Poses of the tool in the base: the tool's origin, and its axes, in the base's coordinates. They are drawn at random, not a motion.
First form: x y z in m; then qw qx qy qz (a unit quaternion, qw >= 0).
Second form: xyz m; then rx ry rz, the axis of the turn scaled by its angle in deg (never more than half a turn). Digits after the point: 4 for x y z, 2 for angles.
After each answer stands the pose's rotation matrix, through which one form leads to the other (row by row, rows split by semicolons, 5 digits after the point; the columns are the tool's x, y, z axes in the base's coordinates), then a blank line. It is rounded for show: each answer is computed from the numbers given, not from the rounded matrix.
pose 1, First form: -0.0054 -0.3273 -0.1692 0.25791 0.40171 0.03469 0.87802
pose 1, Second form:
-0.0054 -0.3273 -0.1692 62.41 5.39 136.41
-0.54423 -0.42502 0.72330; 0.48077 -0.86456 -0.14629; 0.68752 0.26812 0.67485

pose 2, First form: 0.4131 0.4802 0.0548 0.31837 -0.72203 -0.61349 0.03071
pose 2, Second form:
0.4131 0.4802 0.0548 -108.82 -92.46 4.63
0.24537 0.86636 -0.43498; 0.90547 -0.04454 0.42206; 0.34629 -0.49743 -0.79539

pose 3, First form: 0.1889 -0.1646 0.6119 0.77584 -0.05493 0.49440 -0.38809
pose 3, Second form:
0.1889 -0.1646 0.6119 -6.81 61.31 -48.12
0.20990 0.54788 0.80979; -0.65651 0.69273 -0.29851; -0.72452 -0.46898 0.50510

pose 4, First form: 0.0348 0.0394 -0.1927 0.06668 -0.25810 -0.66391 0.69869
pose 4, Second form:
0.0348 0.0394 -0.1927 -44.58 -114.68 120.69
-0.85788 0.24953 -0.44920; 0.43589 -0.10956 -0.89331; -0.27212 -0.96215 -0.01478

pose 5, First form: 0.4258 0.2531 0.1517 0.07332 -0.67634 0.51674 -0.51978
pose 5, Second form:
0.4258 0.2531 0.1517 -116.37 88.91 -89.43
-0.07438 -0.62276 0.77887; -0.77520 -0.45521 -0.43800; 0.62732 -0.63636 -0.44891

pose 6, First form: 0.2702 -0.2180 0.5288 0.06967 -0.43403 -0.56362 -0.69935
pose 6, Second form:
0.2702 -0.2180 0.5288 -74.84 -97.18 -120.59
-0.61353 0.58671 0.52855; 0.39181 -0.35495 0.84882; 0.68562 0.72786 -0.01211

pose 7, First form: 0.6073 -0.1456 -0.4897 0.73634 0.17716 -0.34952 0.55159
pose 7, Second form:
0.6073 -0.1456 -0.4897 22.30 -43.99 69.42
0.14717 -0.93616 -0.31929; 0.68847 0.32872 -0.64648; 0.71017 -0.12468 0.69290

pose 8, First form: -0.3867 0.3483 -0.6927 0.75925 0.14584 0.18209 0.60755
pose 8, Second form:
-0.3867 0.3483 -0.6927 18.20 22.72 75.81
0.19546 -0.86945 0.45371; 0.97567 0.21923 -0.00020; -0.09929 0.44271 0.89115

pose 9, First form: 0.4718 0.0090 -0.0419 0.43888 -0.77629 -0.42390 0.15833
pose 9, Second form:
0.4718 0.0090 -0.0419 -110.53 -60.35 22.54
0.59048 0.51916 -0.61790; 0.79711 -0.25539 0.54716; 0.12626 -0.81563 -0.56463

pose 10, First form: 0.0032 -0.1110 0.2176 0.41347 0.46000 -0.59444 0.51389
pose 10, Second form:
0.0032 -0.1110 0.2176 66.26 -85.63 74.02
-0.23488 -0.97184 -0.01879; -0.12193 0.04863 -0.99135; 0.96435 -0.23056 -0.12992

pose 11, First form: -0.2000 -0.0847 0.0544 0.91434 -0.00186 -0.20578 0.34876
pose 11, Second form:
-0.2000 -0.0847 0.0544 -0.22 -24.28 41.15
0.67204 -0.63700 -0.37760; 0.63854 0.75673 -0.14013; 0.37501 -0.14694 0.91530

